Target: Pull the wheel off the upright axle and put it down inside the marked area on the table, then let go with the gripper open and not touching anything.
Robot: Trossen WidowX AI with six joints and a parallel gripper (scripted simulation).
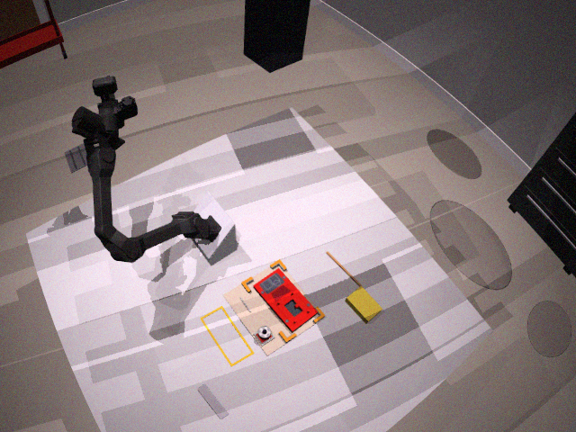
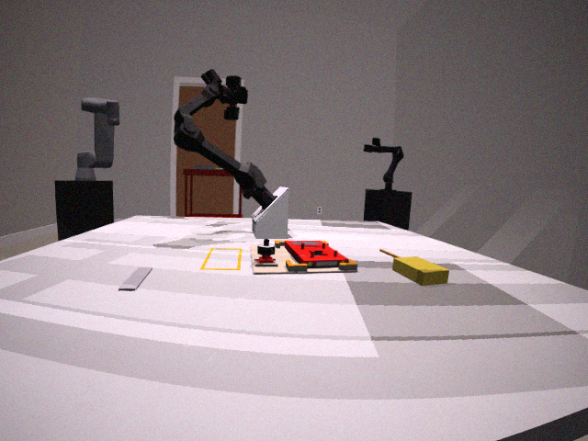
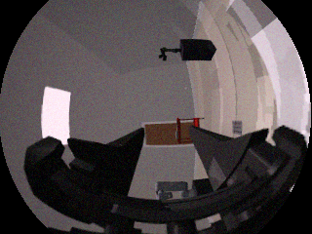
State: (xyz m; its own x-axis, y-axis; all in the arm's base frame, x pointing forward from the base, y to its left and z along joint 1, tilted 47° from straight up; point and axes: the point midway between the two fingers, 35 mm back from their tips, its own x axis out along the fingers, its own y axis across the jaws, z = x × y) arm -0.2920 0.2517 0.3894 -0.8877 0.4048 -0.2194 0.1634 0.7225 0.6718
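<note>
My gripper tip is 70 cm short of the wheel, 52 cm above it and 3 cm to the right of it. Also, from my gripper tip: yellow block: 83 cm ahead, 54 cm below, 34 cm to the left; then flat grey strip: 77 cm ahead, 55 cm below, 24 cm to the right.
</note>
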